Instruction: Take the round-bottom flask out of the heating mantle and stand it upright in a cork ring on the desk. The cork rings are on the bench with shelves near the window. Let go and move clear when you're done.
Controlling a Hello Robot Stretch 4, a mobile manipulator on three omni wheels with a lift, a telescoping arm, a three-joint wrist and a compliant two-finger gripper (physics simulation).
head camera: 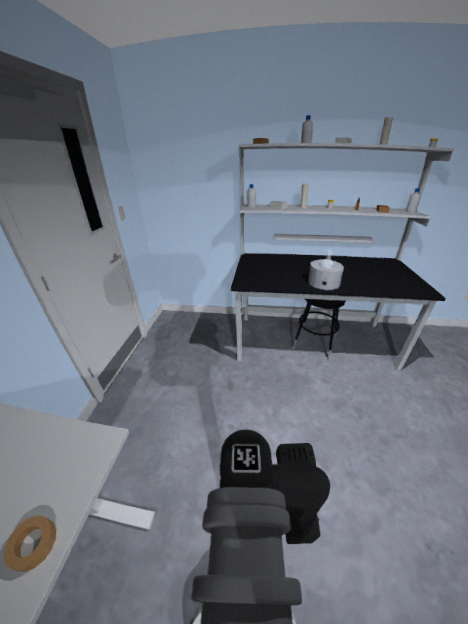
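The heating mantle [325, 276] is a white round pot on the black bench under the shelves. The round-bottom flask [327, 263] sits in it, with its pale round top and faint clear neck showing above the rim. A tan cork ring [47, 536] lies flat on the light grey desk [55, 453] at the lower left, near the desk's edge. My arm and dark wrist [302, 486] are at the bottom centre, to the right of the desk and far from the mantle. The gripper's fingers are hidden, so their opening and anything between them cannot be told.
The black bench [272, 274] stands against the far wall, with bottles and small containers on its two shelves [347, 146] [347, 210]. A black stool [320, 330] is under its front edge. A white desk foot [125, 515] sticks out at the lower left. A closed door [55, 221] is on the left.
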